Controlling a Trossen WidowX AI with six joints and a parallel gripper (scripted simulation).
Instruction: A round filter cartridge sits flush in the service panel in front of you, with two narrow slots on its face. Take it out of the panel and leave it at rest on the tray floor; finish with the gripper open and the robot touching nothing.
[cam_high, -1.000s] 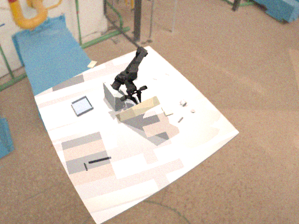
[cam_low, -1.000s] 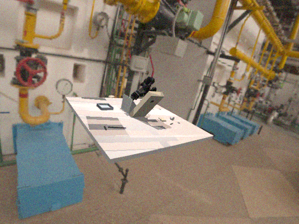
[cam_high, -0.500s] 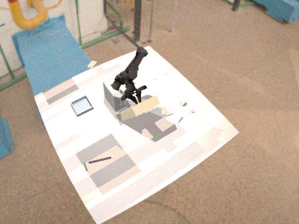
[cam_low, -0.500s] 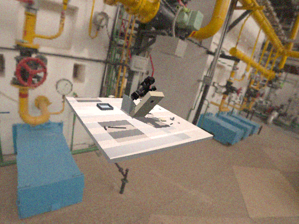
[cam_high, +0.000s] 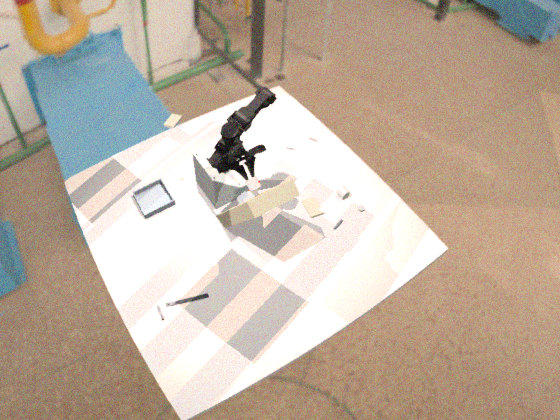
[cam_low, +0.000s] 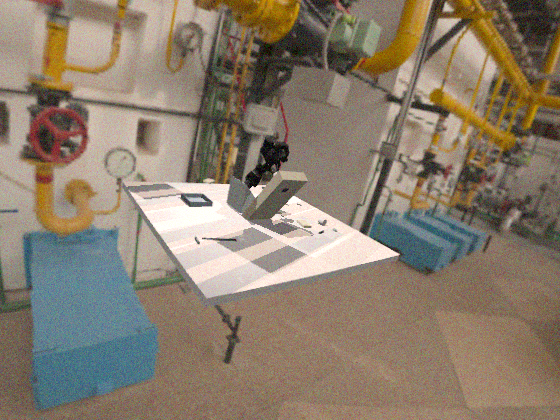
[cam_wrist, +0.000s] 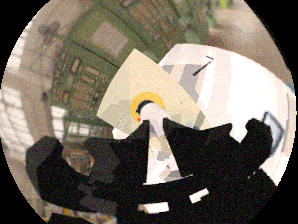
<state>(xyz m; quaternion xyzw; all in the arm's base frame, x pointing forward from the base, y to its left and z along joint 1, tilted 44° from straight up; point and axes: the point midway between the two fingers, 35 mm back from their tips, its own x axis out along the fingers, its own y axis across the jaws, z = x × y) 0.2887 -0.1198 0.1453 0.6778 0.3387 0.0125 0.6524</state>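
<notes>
Now: the dark-framed tray 35 cm behind my gripper tip, 30 cm to the right of it and 29 cm below it. Also, from my gripper tip: round filter cartridge 1 cm below, 1 cm ahead.
</notes>
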